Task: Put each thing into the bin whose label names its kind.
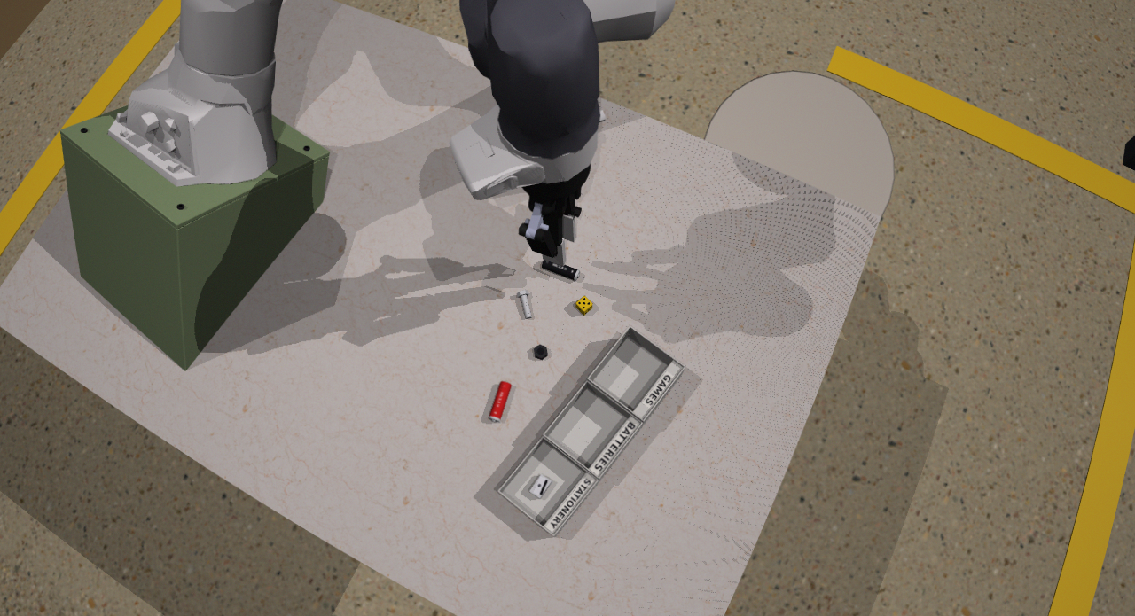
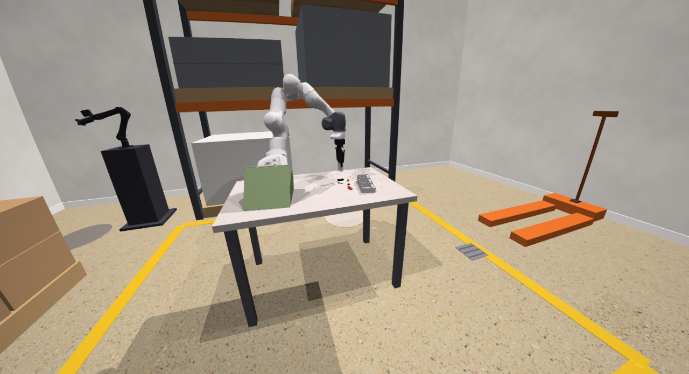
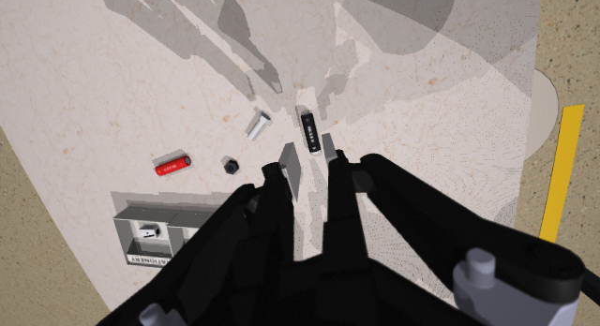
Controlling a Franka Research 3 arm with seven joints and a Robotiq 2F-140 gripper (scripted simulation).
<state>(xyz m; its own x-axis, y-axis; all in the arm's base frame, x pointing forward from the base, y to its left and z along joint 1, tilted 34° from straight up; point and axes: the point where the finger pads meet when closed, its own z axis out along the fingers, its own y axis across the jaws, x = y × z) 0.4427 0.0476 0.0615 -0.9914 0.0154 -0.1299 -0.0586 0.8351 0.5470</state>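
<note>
Now: the black battery 10 cm below my hand. From my hand the other things lie so: black nut: 2 cm ahead, 11 cm to the right, 11 cm below; then silver bolt: 3 cm behind, 6 cm to the right, 10 cm below; then yellow die: 5 cm ahead, 3 cm to the right, 10 cm below.
</note>
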